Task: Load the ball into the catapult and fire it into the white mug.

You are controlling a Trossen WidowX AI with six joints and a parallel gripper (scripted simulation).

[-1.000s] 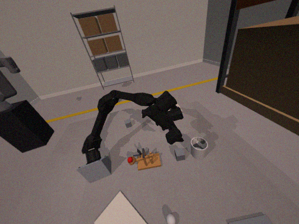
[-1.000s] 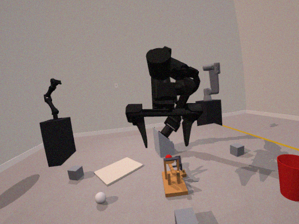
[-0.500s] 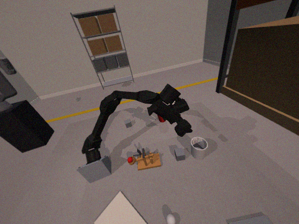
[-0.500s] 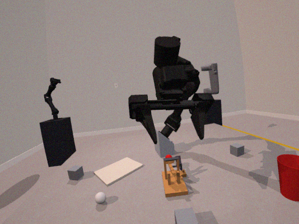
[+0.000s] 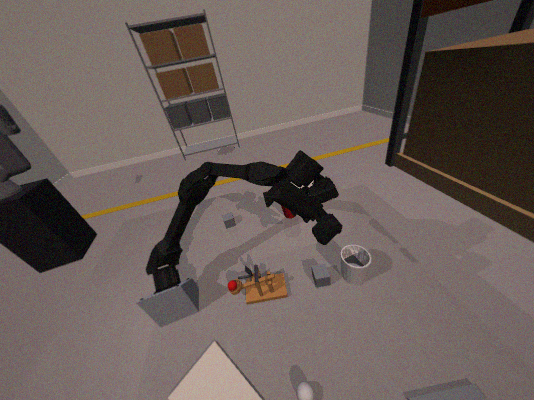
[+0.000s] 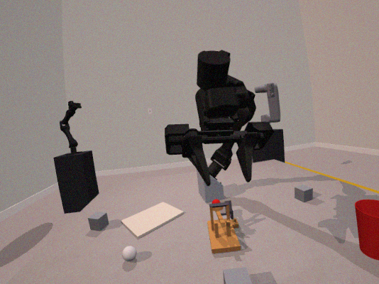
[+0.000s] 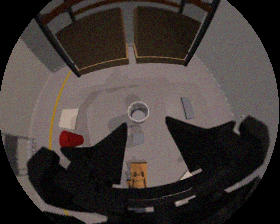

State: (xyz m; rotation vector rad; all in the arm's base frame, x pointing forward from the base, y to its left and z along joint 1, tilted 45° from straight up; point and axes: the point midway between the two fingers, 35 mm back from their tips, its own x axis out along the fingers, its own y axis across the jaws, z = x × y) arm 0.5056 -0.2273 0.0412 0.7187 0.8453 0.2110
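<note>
Right now the red ball is 330 mm behind my gripper tip, 210 mm below it and 90 mm to the left of it. The rest, counted from my gripper tip: orange wooden catapult (260 mm behind, 220 mm below, 90 mm to the left); then white ball (250 mm below, 220 mm to the right, 220 mm behind); then white mug (240 mm below, 80 mm ahead, 10 mm to the right).
</note>
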